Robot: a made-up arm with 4 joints. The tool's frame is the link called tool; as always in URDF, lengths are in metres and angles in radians. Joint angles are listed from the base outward. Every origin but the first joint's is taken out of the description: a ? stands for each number. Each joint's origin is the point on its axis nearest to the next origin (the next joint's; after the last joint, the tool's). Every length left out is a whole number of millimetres.
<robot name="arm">
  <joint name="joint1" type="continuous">
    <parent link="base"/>
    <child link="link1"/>
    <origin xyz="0 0 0.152" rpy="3.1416 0 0"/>
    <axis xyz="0 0 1"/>
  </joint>
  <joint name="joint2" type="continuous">
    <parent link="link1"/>
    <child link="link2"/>
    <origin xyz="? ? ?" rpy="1.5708 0 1.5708"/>
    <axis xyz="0 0 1"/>
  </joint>
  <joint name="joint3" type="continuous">
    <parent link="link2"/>
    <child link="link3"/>
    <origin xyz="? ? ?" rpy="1.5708 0 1.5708"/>
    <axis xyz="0 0 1"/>
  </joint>
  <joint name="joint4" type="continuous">
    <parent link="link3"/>
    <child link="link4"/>
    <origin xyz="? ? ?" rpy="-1.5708 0 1.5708"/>
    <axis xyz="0 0 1"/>
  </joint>
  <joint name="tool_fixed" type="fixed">
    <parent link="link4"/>
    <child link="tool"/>
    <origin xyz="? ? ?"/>
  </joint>
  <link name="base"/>
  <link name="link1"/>
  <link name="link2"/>
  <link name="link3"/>
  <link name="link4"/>
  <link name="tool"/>
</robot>
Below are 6 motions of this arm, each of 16 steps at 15 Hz.
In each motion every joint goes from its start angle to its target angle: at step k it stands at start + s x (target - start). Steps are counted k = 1, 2, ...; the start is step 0. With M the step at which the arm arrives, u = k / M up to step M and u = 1 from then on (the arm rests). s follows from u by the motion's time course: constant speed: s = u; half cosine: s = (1 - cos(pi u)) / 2; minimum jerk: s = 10 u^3 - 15 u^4 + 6 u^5.
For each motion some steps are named. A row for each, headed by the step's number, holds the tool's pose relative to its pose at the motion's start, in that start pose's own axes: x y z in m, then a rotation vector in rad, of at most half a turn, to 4 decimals.
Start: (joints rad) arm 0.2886 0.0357 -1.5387 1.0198
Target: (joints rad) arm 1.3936 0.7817 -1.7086 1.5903
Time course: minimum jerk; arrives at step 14
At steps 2, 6, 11, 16:
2: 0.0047 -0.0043 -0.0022 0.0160 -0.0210 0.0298
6: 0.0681 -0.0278 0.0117 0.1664 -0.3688 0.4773
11: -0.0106 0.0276 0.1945 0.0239 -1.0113 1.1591
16: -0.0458 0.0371 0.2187 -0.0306 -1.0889 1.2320

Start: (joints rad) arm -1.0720 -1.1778 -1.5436 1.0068
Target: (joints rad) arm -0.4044 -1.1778 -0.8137 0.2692
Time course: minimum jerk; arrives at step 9
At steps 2, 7, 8, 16:
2: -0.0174 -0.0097 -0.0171 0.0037 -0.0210 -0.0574
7: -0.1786 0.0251 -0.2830 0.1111 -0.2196 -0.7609
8: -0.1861 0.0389 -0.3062 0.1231 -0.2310 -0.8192
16: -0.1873 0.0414 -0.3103 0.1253 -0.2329 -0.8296

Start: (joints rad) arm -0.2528 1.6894 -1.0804 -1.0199
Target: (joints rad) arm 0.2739 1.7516 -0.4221 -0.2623
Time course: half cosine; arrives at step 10
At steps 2, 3, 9, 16:
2: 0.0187 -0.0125 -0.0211 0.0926 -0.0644 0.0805
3: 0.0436 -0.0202 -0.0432 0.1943 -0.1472 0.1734
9: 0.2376 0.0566 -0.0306 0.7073 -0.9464 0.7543
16: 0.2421 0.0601 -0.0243 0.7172 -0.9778 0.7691

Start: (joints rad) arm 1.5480 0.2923 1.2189 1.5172
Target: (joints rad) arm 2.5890 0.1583 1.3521 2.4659
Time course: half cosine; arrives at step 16
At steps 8, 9, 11, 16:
8: -0.0244 -0.0794 -0.0431 -0.1046 0.5296 0.3673
9: -0.0363 -0.0880 -0.0583 -0.0908 0.6401 0.4358
11: -0.0692 -0.0986 -0.0903 -0.0343 0.8449 0.5554
16: -0.1326 -0.1016 -0.1306 0.0921 1.0909 0.6854

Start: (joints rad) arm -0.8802 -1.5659 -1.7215 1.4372
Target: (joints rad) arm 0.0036 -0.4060 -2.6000 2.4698
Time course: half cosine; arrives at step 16
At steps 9, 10, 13, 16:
9: 0.5334 0.1627 -0.3077 1.0663 -0.0756 1.2775
10: 0.5723 0.2428 -0.3080 1.2327 -0.1437 1.4680
13: 0.6025 0.4178 -0.2315 1.6190 -0.3649 1.9046
16: 0.5928 0.4655 -0.1796 1.7581 -0.4679 2.0603

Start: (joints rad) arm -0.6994 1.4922 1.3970 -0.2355
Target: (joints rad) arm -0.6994 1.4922 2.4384 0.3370
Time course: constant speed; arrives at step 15
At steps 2, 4, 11, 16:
2: 0.0178 -0.0077 -0.0362 0.0272 -0.1362 0.0762
4: 0.0401 -0.0124 -0.0665 0.0441 -0.2745 0.1517
11: 0.1314 -0.0106 -0.1201 0.0197 -0.7689 0.3991
16: 0.1754 -0.0005 -0.1160 -0.0535 -1.0533 0.5193

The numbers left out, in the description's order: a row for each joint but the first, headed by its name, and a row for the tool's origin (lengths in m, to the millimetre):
joint2: 0.315 -0.089 0
joint3: -0.068 0.38 0
joint4: -0.072 -0.116 0
tool: -0.09 -0.326 0

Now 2 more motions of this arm.
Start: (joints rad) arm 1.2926 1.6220 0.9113 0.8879
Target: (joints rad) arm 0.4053 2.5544 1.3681 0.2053
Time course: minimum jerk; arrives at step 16
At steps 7, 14, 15, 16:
7: -0.1165 0.2896 0.0700 0.2033 0.0304 -0.6005
14: 0.0023 0.6941 0.3704 0.1759 0.3633 -1.6045
15: 0.0099 0.7004 0.3774 0.1684 0.3739 -1.6267
16: 0.0112 0.7014 0.3785 0.1671 0.3756 -1.6303

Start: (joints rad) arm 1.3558 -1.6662 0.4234 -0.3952
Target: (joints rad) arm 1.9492 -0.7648 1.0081 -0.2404
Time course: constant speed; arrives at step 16
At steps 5, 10, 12, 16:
5: -0.1290 0.0941 -0.0554 0.2220 0.0910 -0.0973
10: -0.2573 0.2200 -0.0535 0.3852 0.1535 -0.2769
12: -0.3007 0.2773 -0.0384 0.4290 0.1696 -0.3675
16: -0.3639 0.4000 0.0086 0.4729 0.1866 -0.5723

